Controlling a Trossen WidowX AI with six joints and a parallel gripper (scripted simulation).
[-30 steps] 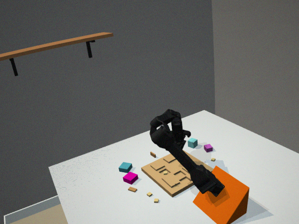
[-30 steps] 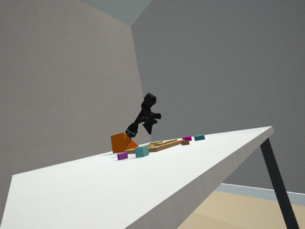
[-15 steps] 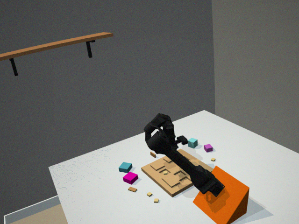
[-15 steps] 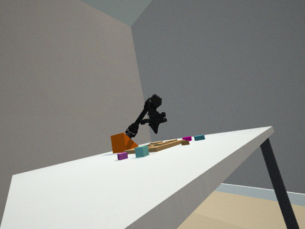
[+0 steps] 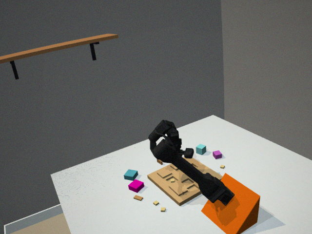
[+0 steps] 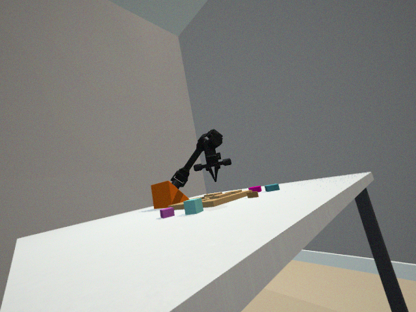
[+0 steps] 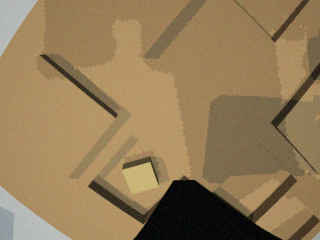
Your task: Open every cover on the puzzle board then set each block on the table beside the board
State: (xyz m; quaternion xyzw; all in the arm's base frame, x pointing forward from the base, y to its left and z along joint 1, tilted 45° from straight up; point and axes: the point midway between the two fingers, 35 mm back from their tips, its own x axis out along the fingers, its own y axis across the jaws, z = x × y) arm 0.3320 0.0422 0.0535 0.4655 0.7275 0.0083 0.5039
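Right now my gripper tip is 7 cm above the tan puzzle board, 2 cm to the left of it and 2 cm past it. From my gripper tip the other things lie so: flat brown piece 24 cm to the left, 9 cm below, 3 cm behind; then teal block 21 cm to the left, 17 cm ahead, 8 cm below; then magenta block 22 cm to the left, 8 cm below, 6 cm ahead.
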